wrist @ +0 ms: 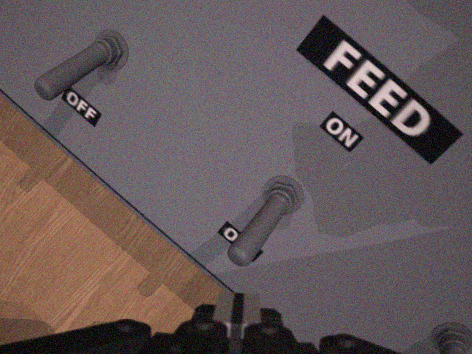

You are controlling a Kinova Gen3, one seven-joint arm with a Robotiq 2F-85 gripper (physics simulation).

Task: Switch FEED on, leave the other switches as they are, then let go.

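Places are measured from the arm's base along level axes (x ahead, y left, z up), in centimetres.
Pixels of known places: gripper, between the fingertips: (237, 321).
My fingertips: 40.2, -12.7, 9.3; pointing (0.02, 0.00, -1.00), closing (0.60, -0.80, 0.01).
Observation:
Behind a point stands the place of what it marks, as x, y, z.
The FEED switch is a grey toggle lever (264, 227) @(43.0, -11.8, 3.5) in the wrist view, right of the centre. It leans down and to the left over its lower small label (230, 233) @(41.3, -11.0, -0.9), which it partly covers, away from the ON label (341, 131) @(48.8, -11.7, 3.2). The black FEED plate (380, 90) @(51.1, -11.8, 4.5) lies at the upper right. My gripper (237, 321) @(40.2, -12.7, 9.3) is shut with nothing between its fingers, at the bottom edge of the view, below the lever's rounded tip in the picture and apart from it.
A second toggle lever (75, 72) @(42.8, -0.1, 3.5) at the upper left leans toward its OFF label (82, 107) @(41.3, 0.1, -1.0). Part of another switch (451, 337) @(44.8, -23.2, 1.8) shows at the lower right corner. The grey panel (190, 125) @(44.5, -5.7, 0.8) ends at a diagonal edge, with a wooden surface (60, 240) @(31.9, -2.1, -8.7) beyond it at the lower left.

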